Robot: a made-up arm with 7 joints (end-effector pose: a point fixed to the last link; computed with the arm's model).
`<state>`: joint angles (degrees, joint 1 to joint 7).
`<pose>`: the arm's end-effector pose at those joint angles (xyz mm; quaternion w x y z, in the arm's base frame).
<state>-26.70 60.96 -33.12 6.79 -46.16 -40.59 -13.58</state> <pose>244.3 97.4 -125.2 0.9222 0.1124 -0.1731 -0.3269</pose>
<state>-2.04 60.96 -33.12 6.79 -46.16 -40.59 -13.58</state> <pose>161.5 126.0 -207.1 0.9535 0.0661 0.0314 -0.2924</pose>
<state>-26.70 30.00 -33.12 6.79 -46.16 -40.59 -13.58</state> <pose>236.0 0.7 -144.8 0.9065 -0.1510 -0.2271 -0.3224</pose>
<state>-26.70 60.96 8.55 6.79 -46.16 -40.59 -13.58</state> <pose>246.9 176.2 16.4 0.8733 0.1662 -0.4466 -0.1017</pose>
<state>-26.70 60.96 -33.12 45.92 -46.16 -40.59 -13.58</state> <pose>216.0 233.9 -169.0 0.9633 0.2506 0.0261 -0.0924</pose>
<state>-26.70 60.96 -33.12 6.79 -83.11 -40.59 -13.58</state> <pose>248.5 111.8 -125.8 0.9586 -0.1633 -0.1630 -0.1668</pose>
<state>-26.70 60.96 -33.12 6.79 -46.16 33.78 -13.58</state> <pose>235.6 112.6 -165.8 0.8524 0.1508 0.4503 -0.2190</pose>
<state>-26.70 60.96 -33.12 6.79 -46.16 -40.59 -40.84</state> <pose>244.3 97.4 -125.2 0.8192 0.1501 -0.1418 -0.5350</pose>
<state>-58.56 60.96 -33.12 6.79 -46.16 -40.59 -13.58</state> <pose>285.5 54.9 17.2 0.8193 0.1644 -0.4242 -0.3491</pose>
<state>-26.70 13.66 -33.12 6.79 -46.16 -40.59 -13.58</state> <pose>227.3 -50.1 -134.2 0.8714 -0.2868 -0.2491 -0.3106</pose>
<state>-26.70 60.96 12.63 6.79 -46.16 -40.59 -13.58</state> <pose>240.9 184.6 28.9 0.8621 0.1704 -0.4707 -0.0784</pose>
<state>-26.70 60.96 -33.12 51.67 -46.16 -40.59 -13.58</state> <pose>204.7 252.6 -171.1 0.9599 0.2688 0.0557 -0.0563</pose>
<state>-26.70 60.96 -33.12 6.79 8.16 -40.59 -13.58</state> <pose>234.6 83.8 -138.9 0.6997 0.4888 -0.1557 -0.4973</pose>
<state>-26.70 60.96 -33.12 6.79 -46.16 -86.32 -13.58</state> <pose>224.8 99.8 -104.6 0.7741 0.0642 -0.5377 -0.3279</pose>
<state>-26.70 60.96 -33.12 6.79 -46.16 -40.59 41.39</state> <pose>244.3 97.4 -125.2 0.9690 0.0198 -0.2055 0.1356</pose>
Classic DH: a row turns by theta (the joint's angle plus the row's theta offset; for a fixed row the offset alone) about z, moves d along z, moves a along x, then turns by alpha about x. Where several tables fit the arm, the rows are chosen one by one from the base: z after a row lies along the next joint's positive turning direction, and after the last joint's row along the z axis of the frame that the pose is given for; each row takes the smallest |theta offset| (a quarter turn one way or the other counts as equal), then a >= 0, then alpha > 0; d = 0 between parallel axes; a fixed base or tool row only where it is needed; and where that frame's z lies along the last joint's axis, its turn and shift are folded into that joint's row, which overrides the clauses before.
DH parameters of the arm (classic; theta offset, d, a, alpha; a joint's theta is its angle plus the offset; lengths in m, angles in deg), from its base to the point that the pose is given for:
base (fixed): -4.07 0 0 -74.51
joint 1: -75.12 0.0403 -0.0147 -90
joint 2: 74 0 -0.0049 90
joint 3: 90 -0.131 0.0099 -90
joint 4: 90 0.0026 0.0141 90
joint 5: 0 0.1904 0 -90
joint 6: -90 0 0.0366 90
joint 7: 0 -0.0001 0 0

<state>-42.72 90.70 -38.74 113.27 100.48 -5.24 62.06</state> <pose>-17.6 386.2 32.3 0.0354 -0.9190 -0.3510 0.1761</pose>
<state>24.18 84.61 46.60 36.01 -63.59 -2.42 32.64</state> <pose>132.6 344.8 30.5 0.7572 0.1799 -0.0574 0.6253</pose>
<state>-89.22 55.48 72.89 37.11 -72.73 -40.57 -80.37</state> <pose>132.5 331.8 93.7 0.3104 0.0810 -0.9417 0.1017</pose>
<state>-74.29 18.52 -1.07 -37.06 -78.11 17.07 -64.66</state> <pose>120.4 -18.7 163.1 0.2040 0.0009 -0.4800 -0.8532</pose>
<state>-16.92 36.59 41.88 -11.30 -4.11 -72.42 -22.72</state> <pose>162.9 189.0 29.2 0.5804 0.5163 -0.6270 -0.0590</pose>
